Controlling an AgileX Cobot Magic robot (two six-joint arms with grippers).
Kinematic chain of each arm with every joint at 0, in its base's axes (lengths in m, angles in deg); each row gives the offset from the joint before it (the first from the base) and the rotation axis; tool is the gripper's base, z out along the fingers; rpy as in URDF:
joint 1: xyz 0 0 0.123 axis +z
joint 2: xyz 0 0 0 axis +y
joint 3: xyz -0.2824 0 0.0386 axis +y
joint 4: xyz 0.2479 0 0.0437 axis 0.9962 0 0.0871
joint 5: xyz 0 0 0 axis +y
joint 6: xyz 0.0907 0 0.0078 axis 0.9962 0 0.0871
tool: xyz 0 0 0 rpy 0 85 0
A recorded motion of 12 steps. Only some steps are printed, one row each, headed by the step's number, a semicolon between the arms.
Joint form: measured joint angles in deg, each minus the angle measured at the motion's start. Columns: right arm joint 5, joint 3, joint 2, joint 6, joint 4, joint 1; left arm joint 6, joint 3, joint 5, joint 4, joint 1, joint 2.
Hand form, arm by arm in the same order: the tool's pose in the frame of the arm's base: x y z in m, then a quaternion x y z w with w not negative. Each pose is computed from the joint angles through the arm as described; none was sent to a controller.
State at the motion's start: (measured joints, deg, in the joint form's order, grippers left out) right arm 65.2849 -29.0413 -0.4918 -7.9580 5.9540 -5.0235; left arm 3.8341 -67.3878 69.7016 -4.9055 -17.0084 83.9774
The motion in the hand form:
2: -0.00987 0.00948 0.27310 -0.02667 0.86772 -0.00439 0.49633; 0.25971 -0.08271 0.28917 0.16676 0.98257 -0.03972 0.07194
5: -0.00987 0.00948 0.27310 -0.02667 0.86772 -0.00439 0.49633; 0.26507 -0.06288 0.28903 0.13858 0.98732 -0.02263 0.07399
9: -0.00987 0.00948 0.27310 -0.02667 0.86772 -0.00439 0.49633; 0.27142 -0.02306 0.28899 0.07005 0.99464 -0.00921 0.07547
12: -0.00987 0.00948 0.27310 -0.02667 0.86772 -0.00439 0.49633; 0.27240 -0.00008 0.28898 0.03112 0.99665 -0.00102 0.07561
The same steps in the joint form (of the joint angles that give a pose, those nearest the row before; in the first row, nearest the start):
2: 0.00 0.00 0.00 0.00 0.00 0.00; -0.02 0.00 0.00 1.15 0.52 0.00
5: 0.00 0.00 0.00 0.00 0.00 0.00; -0.02 0.00 0.05 2.90 4.29 0.00
9: 0.00 0.00 0.00 0.00 0.00 0.00; -0.02 0.00 0.05 3.86 12.48 0.00
12: 0.00 0.00 0.00 0.00 0.00 0.00; -0.02 0.00 0.05 4.48 17.13 0.00

